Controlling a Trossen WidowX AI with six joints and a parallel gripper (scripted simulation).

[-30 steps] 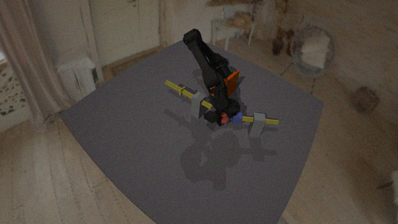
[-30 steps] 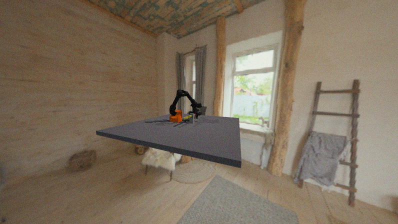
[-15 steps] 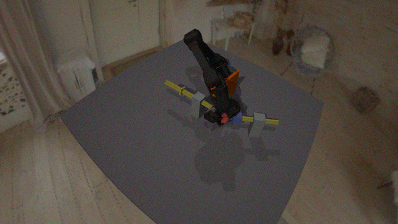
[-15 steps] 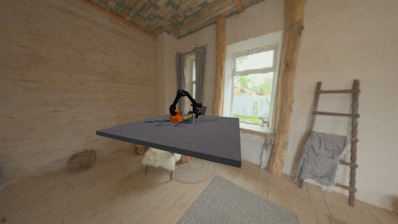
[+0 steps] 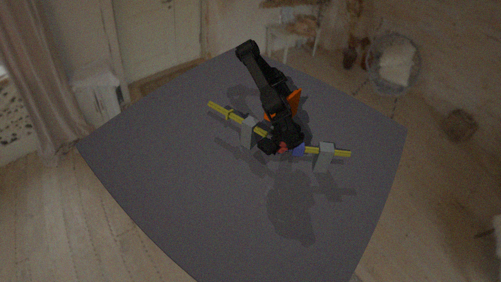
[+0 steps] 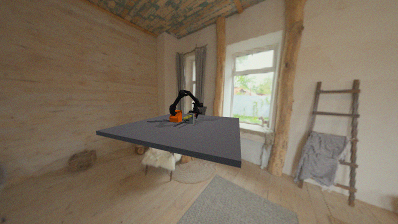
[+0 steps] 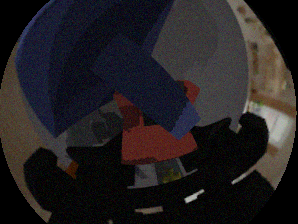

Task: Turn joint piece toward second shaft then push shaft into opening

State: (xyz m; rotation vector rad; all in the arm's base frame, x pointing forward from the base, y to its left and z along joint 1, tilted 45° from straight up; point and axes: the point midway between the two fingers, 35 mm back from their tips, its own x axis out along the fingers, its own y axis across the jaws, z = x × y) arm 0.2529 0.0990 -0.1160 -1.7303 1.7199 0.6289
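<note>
Right now the red joint piece is 5 cm above my gripper tip and 1 cm to the left of it.
</note>
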